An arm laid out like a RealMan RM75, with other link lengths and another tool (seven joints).
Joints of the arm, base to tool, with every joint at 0 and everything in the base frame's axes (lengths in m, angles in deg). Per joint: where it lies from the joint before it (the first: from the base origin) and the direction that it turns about. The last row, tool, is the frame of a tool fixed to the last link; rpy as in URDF.
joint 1: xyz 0 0 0.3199 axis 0 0 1
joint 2: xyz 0 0 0 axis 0 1 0
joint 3: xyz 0 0 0.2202 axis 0 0 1
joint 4: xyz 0 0 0 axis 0 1 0
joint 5: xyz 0 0 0.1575 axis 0 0 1
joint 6: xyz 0 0 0 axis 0 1 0
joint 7: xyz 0 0 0.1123 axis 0 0 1
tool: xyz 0.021 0.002 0.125 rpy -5.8 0 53.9
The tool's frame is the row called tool.
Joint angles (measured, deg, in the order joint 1, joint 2, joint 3, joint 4, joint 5, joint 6, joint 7), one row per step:
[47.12, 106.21, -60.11, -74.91, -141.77, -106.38, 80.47]
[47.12, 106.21, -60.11, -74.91, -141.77, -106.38, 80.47]
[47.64, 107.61, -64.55, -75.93, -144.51, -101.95, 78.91]
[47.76, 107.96, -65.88, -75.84, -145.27, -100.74, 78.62]
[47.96, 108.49, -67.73, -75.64, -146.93, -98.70, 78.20]
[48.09, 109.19, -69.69, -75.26, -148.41, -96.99, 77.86]
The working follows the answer.
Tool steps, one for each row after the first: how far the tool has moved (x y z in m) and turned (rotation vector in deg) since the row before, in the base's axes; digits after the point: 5 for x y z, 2 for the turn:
[0.00000, 0.00000, 0.00000, 0.00, 0.00, 0.00]
[-0.00238, 0.01356, -0.00647, 0.93, -4.14, 5.04]
[0.00029, 0.00278, -0.00240, 0.06, -1.15, 1.04]
[0.00147, 0.00559, -0.00208, 0.54, -2.00, 1.52]
[0.00170, 0.00297, -0.00434, -0.07, -1.86, 1.25]

Tool pose at each row, in the base's axes (x y z in m, rotation vector in deg; rounded; the steps above come from the unrounded poses):
[0.19377, 0.34939, 0.11476, -158.77, 44.84, -22.78]
[0.19377, 0.34939, 0.11476, -158.77, 44.84, -22.78]
[0.19139, 0.36295, 0.10830, -157.41, 36.78, -26.90]
[0.19168, 0.36573, 0.10590, -157.08, 35.05, -28.17]
[0.19315, 0.37132, 0.10381, -155.99, 32.49, -30.25]
[0.19485, 0.37429, 0.09948, -155.44, 30.27, -32.43]

